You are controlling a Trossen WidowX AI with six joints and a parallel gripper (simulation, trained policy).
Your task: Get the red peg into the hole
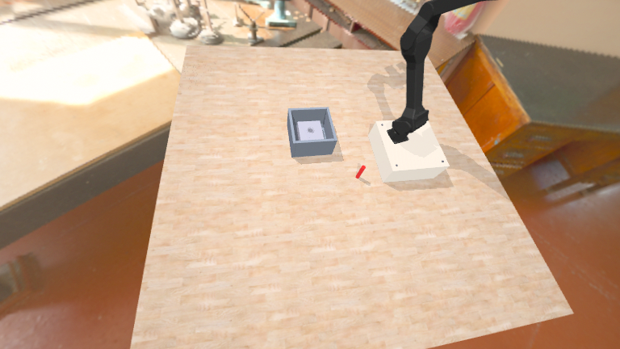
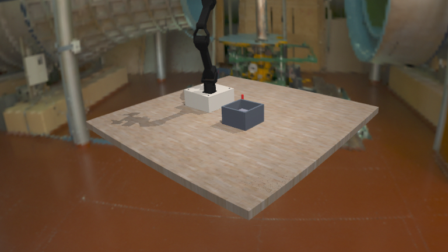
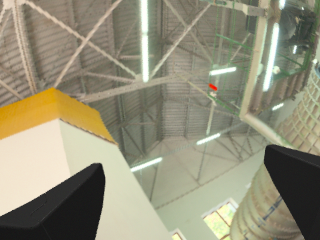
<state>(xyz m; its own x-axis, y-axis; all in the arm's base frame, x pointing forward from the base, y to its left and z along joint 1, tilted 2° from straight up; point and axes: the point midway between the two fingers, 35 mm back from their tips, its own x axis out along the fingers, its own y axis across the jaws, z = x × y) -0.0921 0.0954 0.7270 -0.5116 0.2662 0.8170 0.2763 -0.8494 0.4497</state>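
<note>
The red peg lies 260 mm ahead of my gripper tip, 20 mm to the right of it and 820 mm below it. Also, from my gripper tip: light plate 380 mm ahead, 230 mm to the right, 810 mm below; then grey box 380 mm ahead, 230 mm to the right, 830 mm below.
</note>
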